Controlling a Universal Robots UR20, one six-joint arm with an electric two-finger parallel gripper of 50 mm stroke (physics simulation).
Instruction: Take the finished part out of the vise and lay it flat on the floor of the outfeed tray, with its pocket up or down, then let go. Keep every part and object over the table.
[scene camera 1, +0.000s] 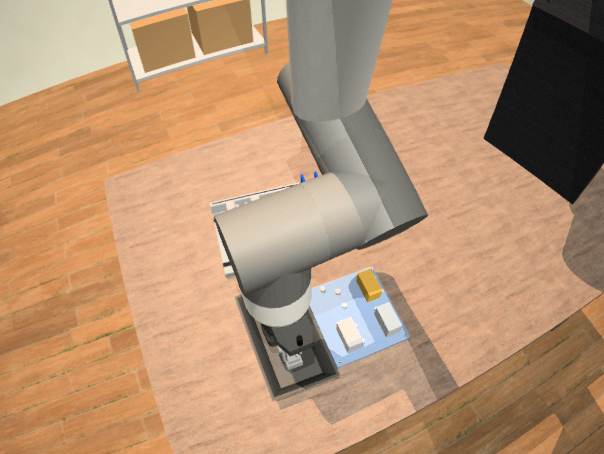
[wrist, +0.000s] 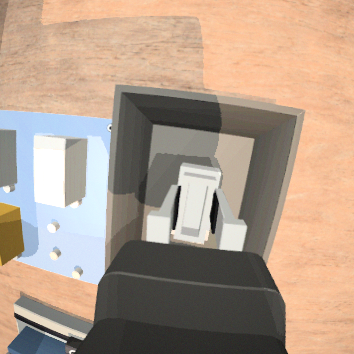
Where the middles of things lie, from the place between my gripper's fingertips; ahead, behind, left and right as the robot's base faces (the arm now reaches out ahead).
Now: the white block (wrist: 59, 161) 130 mm behind my hand, 10 mm to the left of it and 10 mm below it.
